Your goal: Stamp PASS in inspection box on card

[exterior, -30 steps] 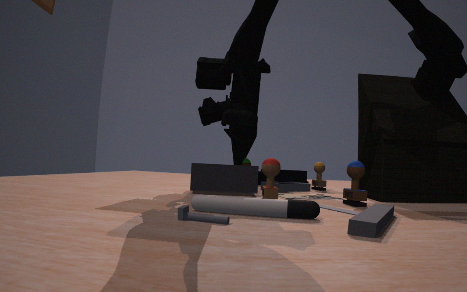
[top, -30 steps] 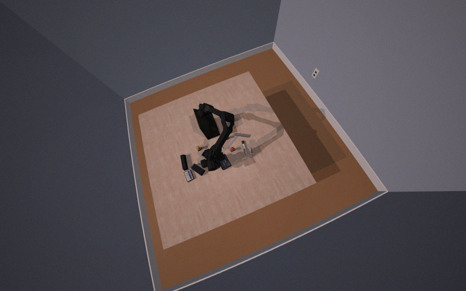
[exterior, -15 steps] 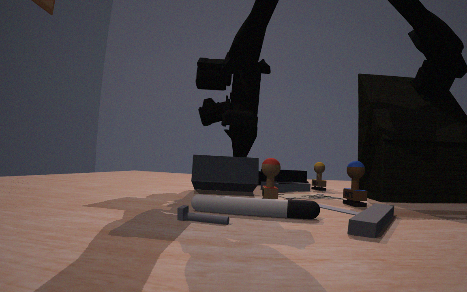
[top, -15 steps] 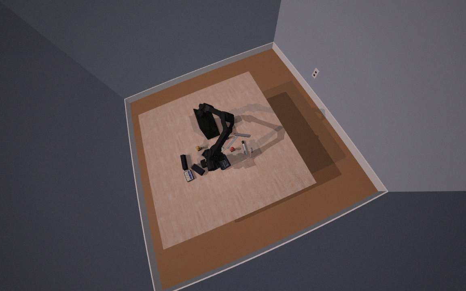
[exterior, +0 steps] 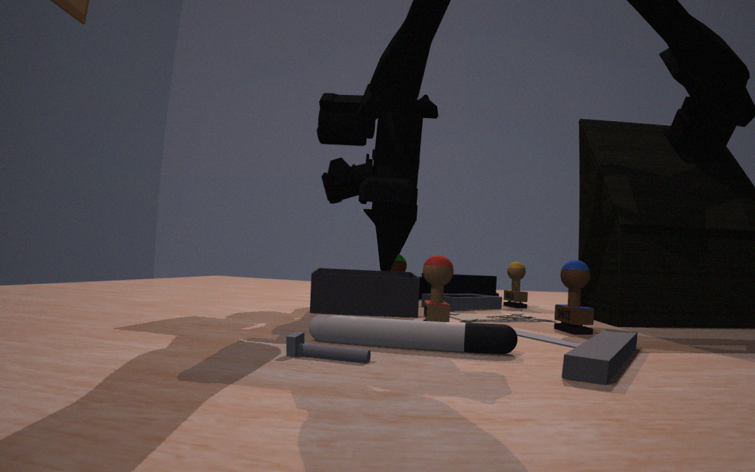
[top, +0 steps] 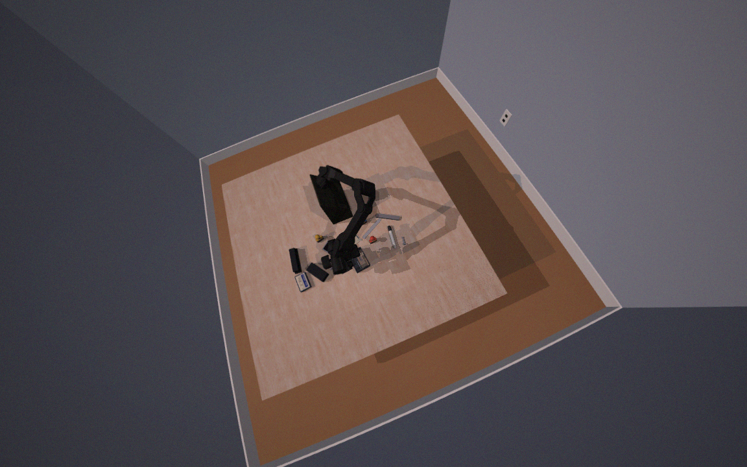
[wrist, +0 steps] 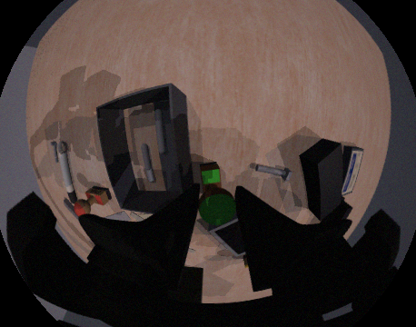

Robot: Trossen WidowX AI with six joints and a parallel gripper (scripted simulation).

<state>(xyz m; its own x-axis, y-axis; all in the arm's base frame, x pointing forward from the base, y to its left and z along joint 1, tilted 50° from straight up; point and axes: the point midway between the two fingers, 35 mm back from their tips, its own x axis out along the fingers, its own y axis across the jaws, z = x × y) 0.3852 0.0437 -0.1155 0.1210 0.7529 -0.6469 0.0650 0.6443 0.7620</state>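
My gripper tip is 10 cm past the ink pad, 4 cm to the left of it and 4 cm above it. Round my gripper tip: dark tray 2 cm ahead, 7 cm to the left, 3 cm below; green-topped pass stamp 1 cm behind, 2 cm below; pale card 12 cm behind, 8 cm to the left, 5 cm below.
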